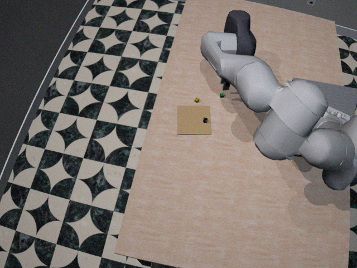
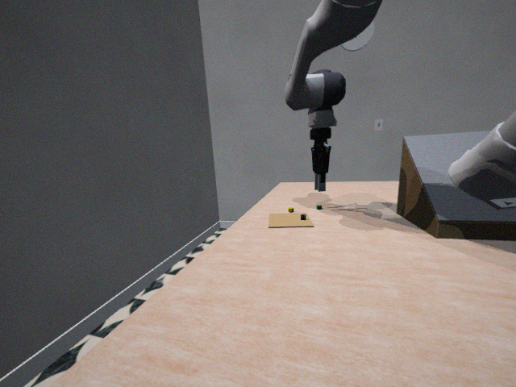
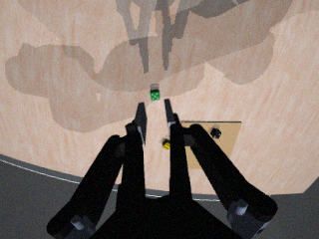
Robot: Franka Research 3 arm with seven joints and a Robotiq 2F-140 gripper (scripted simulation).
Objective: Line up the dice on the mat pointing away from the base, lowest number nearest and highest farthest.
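The green die is 100 mm below my hand. Round my hand: yellow die: 110 mm ahead, 50 mm to the left, 100 mm below; tan mat: 110 mm ahead, 150 mm to the left, 110 mm below; black die: 60 mm ahead, 150 mm to the left, 100 mm below.
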